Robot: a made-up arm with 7 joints.
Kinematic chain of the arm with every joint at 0, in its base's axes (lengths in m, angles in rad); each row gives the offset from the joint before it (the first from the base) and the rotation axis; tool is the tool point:
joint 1: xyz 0 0 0.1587 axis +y
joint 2: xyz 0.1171 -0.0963 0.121 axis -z
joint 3: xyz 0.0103 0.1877 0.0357 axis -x
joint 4: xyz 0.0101 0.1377 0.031 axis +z
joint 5: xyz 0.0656 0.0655 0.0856 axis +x
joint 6: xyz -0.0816 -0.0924 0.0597 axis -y
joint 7: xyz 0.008 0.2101 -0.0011 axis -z
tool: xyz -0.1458 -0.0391 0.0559
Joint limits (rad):
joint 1: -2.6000..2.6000
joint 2: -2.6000..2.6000
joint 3: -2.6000..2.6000
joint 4: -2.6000..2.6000
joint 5: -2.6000..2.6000
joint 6: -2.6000..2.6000
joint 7: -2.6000..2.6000
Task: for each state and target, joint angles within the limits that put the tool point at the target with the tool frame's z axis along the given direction. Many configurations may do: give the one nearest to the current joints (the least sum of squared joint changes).
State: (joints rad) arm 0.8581 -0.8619 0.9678 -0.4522 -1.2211 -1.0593 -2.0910
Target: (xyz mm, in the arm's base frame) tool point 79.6 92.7 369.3 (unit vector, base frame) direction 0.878 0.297 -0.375
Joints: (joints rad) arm 1.0821 -1.1806 0.7165 -1.2017 -1.2463 -1.3348 -2.0871
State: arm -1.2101 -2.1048 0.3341 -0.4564 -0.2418 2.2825 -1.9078
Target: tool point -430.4 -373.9 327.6 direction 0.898 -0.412 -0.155
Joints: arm -0.8256 -2.0193 -0.5045 -0.0590 -0.8674 2.5602 -2.2706
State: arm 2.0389 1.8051 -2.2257 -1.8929 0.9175 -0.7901 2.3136
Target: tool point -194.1 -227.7 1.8 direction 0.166 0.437 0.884
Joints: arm 2.5508 1.0664 -1.6805 -2.3165 0.2339 -1.1371 2.6000
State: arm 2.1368 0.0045 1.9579 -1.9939 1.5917 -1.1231 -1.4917
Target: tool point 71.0 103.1 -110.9 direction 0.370 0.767 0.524
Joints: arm 1.5124 0.5695 2.0901 -2.0262 1.3286 -1.0102 -1.7874
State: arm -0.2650 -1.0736 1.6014 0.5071 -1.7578 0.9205 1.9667
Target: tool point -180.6 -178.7 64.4 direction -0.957 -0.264 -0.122
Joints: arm -0.0096 -0.8394 1.4639 0.9784 -0.9864 0.3324 1.5406
